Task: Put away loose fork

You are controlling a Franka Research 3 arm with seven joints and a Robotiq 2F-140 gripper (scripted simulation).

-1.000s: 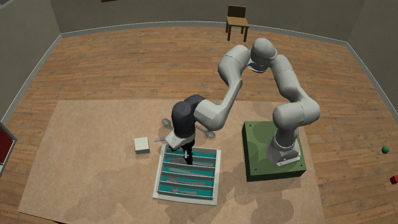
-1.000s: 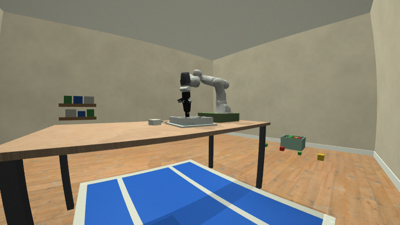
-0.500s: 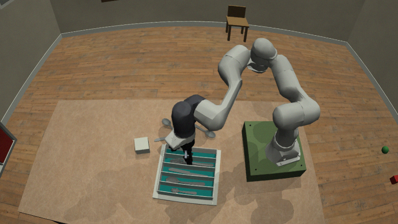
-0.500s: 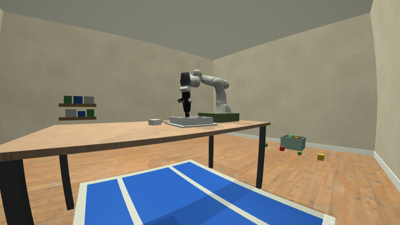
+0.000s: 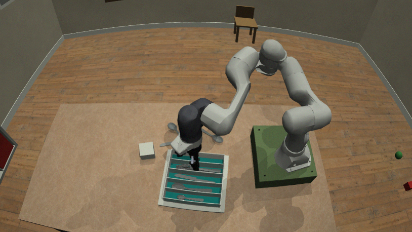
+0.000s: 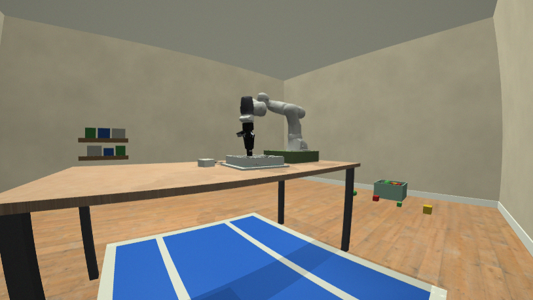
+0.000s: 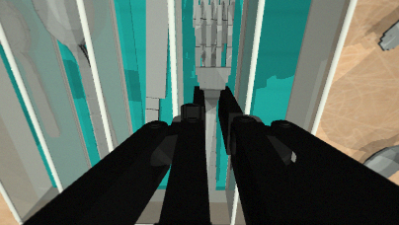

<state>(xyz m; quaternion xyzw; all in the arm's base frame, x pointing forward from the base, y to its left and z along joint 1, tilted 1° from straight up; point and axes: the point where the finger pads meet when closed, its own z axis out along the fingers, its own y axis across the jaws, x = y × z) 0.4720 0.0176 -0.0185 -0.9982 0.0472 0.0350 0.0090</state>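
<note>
My hand is 1 cm past the knife, 6 cm to the right of it and 5 cm above it. The rest, counted from my hand: small white box 27 cm ahead, 11 cm to the right, 5 cm below.
</note>
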